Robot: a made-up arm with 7 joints. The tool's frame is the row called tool. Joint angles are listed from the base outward. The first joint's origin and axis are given. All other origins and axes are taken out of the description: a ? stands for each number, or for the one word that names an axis. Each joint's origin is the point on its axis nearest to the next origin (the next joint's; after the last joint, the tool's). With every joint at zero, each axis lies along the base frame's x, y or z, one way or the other. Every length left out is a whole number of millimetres.
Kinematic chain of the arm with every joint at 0, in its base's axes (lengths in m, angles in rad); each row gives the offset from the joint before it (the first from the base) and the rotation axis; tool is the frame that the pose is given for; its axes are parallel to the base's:
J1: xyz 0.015 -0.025 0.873 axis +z
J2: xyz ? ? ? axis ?
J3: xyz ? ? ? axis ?
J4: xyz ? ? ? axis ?
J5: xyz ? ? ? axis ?
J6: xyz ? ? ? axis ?
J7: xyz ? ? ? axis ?
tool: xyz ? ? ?
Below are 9 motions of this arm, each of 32 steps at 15 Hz.
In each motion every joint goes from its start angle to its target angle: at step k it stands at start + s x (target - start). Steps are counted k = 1, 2, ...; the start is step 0. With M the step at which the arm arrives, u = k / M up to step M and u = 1 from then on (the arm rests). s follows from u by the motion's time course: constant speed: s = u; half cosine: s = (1 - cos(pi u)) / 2; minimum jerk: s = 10 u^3 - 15 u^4 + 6 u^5.
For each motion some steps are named. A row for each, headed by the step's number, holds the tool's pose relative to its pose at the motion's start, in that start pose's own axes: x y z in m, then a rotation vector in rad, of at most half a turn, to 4 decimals.
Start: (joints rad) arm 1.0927 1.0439 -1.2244 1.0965 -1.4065 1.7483 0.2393
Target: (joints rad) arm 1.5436 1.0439 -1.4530 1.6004 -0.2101 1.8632 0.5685
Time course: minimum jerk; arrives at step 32
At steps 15, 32:
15: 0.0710 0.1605 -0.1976 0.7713 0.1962 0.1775
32: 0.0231 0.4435 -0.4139 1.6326 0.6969 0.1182

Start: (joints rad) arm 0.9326 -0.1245 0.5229 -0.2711 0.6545 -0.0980 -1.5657
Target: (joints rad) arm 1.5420 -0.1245 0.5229 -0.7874 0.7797 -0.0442 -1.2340
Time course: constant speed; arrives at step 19
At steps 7, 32:
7: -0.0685 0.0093 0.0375 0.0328 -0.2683 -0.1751
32: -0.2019 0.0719 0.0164 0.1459 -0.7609 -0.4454

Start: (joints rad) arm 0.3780 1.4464 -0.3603 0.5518 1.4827 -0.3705 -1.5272
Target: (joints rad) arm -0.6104 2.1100 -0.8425 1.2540 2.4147 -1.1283 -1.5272
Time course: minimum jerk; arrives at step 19
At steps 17, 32:
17: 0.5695 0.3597 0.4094 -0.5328 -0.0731 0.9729
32: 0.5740 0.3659 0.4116 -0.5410 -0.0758 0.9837

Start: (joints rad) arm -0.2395 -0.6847 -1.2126 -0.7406 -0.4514 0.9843 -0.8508
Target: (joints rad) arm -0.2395 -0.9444 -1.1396 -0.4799 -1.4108 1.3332 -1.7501
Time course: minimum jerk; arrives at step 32
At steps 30, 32:
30: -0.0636 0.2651 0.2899 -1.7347 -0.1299 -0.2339
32: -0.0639 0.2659 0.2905 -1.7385 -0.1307 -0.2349

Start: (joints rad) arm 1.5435 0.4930 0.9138 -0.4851 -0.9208 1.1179 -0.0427
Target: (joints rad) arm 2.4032 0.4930 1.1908 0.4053 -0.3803 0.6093 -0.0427
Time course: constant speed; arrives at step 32
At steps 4, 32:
4: 0.0577 -0.0324 -0.0724 0.1512 0.1674 0.0903
32: 0.1612 0.0727 -0.4348 1.1672 0.8860 1.1424

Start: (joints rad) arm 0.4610 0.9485 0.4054 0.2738 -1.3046 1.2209 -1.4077
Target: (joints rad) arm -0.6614 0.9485 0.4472 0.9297 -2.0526 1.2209 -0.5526
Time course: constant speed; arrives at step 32
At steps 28, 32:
28: -0.3168 0.1871 0.9402 -0.9562 -0.4625 -0.1704
32: -0.3712 0.3048 0.9997 -1.1016 -0.5219 -0.1786

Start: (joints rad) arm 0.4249 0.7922 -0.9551 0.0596 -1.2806 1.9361 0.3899
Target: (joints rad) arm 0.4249 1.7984 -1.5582 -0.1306 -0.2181 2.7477 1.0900
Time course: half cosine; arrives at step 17
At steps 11, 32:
11: -0.4263 -0.5507 -0.0560 0.2632 -0.6942 -0.4465
32: -0.6556 -0.6461 -0.0422 0.1840 -0.9867 -0.4379

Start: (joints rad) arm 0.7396 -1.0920 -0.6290 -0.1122 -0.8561 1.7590 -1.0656
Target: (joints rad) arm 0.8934 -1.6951 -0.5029 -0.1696 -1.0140 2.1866 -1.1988
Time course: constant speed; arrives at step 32
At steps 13, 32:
13: -0.0339 0.0541 0.2118 0.0377 -0.2848 -0.0986
32: -0.1685 0.0959 0.4951 0.1441 -0.6707 -0.2805

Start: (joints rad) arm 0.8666 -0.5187 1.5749 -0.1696 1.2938 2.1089 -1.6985
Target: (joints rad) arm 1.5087 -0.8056 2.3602 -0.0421 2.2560 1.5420 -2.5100
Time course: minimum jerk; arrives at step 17
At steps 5, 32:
5: -0.0050 0.0081 -0.1017 0.1402 0.2286 0.0665
32: -0.1465 0.1558 -0.4142 1.1827 0.8016 0.0587

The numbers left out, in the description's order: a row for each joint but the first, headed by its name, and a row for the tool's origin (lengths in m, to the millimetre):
J2: xyz -0.002 -0.068 0.000, axis -y
J3: xyz 0.013 0.000 0.487, axis +z
J4: xyz 0.020 0.088 0.000, axis +y
J5: xyz -0.043 0.000 0.457, axis +z
J6: xyz -0.022 -0.107 0.000, axis -y
J7: xyz 0.050 0.000 0.106, axis +x
tool: xyz 0.000 -0.008 -0.023

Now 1 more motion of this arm.
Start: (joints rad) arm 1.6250 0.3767 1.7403 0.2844 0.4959 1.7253 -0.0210
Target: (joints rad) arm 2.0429 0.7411 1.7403 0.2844 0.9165 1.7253 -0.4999
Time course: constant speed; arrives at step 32
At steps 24, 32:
24: -0.0635 0.2672 -0.0628 0.1842 0.0767 0.2905
32: -0.1088 0.3619 -0.0567 0.2366 0.0878 0.3968

